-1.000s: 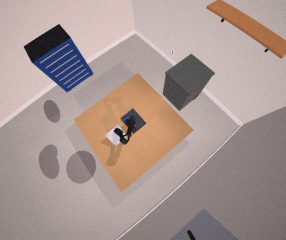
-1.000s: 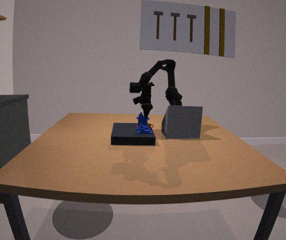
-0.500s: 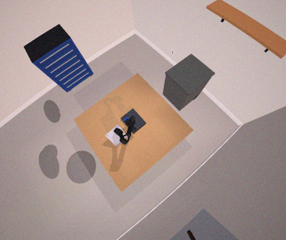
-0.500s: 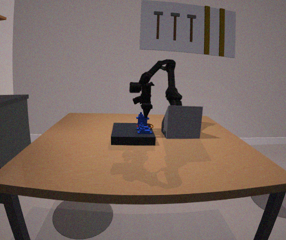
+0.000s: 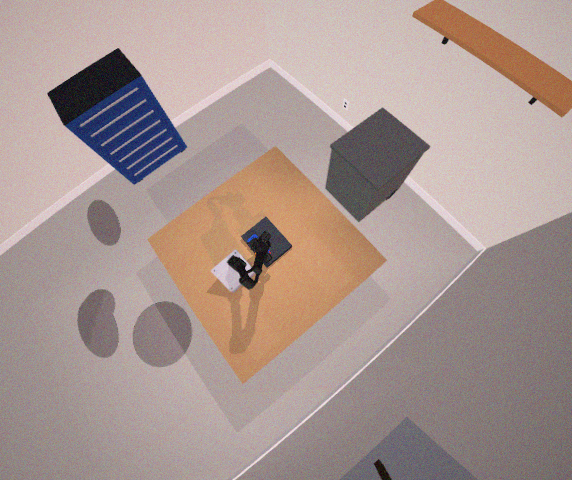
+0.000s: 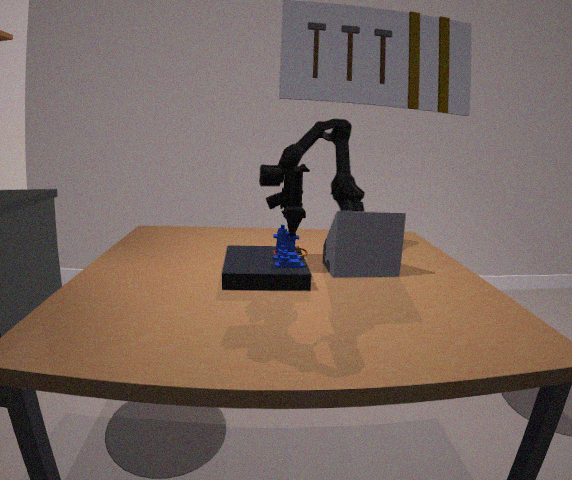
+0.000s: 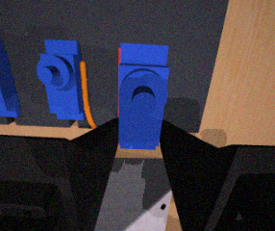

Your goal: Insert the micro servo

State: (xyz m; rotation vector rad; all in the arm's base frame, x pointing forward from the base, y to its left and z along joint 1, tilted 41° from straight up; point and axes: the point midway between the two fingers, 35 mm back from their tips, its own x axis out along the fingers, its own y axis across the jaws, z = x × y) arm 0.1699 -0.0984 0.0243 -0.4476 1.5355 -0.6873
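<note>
Right now my gripper tip is 13 cm short of the dark robot deck, 6 cm to the right of it and 8 cm above it.
</note>
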